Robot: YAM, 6 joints.
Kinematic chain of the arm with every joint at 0, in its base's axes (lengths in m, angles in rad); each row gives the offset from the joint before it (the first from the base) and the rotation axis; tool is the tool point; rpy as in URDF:
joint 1: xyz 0 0 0.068 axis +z
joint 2: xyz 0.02 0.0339 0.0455 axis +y
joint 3: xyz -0.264 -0.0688 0 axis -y
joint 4: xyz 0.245 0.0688 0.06 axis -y
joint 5: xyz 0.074 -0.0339 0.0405 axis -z
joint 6: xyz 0.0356 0 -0.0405 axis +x
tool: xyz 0 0 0 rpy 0 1.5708 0
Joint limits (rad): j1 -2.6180..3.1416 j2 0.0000..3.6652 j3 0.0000..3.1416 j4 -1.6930..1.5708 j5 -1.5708..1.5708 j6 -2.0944..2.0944
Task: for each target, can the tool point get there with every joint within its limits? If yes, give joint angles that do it. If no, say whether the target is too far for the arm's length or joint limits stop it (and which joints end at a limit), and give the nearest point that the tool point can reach.
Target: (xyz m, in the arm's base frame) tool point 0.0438 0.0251 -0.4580
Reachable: no: joint limits stop it (at a limit: joint 2) | nearest point 0.0867 0.0497 -0.3484 | short by 0.120 m
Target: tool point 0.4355 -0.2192 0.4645
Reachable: yes | joints 2.6980 0.6686 2.8923 0.6437 -0.3159 1.7514
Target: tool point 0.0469 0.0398 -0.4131
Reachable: no: joint limits stop it (at a limit: joint 2) | nearest point 0.0714 0.0606 -0.3454 | short by 0.075 m
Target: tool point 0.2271 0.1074 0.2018
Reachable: yes | joints 0.3460 1.3540 0.7848 -0.5008 -0.7395 -1.6139
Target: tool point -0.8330 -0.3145 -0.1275
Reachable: no: too far | nearest point -0.5439 -0.2963 -0.0547 | short by 0.299 m
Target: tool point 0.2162 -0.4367 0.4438
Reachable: yes | joints -1.0520 2.4530 2.4928 1.3170 0.9411 0.1904
